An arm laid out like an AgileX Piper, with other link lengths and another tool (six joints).
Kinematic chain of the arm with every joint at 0, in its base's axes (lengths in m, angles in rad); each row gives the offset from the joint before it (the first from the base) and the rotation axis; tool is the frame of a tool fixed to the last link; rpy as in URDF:
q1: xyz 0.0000 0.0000 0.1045 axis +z
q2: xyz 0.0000 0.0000 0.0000 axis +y
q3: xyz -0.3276 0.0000 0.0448 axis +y
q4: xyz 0.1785 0.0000 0.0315 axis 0.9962 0 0.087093
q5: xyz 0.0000 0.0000 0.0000 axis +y
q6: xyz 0.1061 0.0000 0.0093 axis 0.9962 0 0.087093
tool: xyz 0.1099 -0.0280 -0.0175 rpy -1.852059 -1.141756 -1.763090
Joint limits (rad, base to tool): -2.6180..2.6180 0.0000..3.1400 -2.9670..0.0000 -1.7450..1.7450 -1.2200..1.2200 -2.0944..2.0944
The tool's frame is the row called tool.
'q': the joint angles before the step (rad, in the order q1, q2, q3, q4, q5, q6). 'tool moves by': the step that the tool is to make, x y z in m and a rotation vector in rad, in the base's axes. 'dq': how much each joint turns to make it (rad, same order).
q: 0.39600 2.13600 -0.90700 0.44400 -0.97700 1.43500
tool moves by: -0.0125 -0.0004 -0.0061 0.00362 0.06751 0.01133
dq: -0.00006 -0.03303 0.02772 0.00203 0.07329 -0.00014
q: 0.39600 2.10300 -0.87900 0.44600 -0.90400 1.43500
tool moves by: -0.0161 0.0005 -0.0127 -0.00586 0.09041 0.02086
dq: -0.00018 -0.02706 0.03096 -0.00418 0.08912 -0.00397
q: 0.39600 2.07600 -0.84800 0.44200 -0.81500 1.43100
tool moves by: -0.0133 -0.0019 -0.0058 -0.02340 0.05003 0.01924
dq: 0.00002 -0.02587 0.03201 -0.00303 0.04687 -0.02192
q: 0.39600 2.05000 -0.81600 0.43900 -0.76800 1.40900
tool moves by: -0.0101 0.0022 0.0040 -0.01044 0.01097 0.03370
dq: 0.00109 -0.03208 0.02682 -0.03177 0.02122 -0.00021
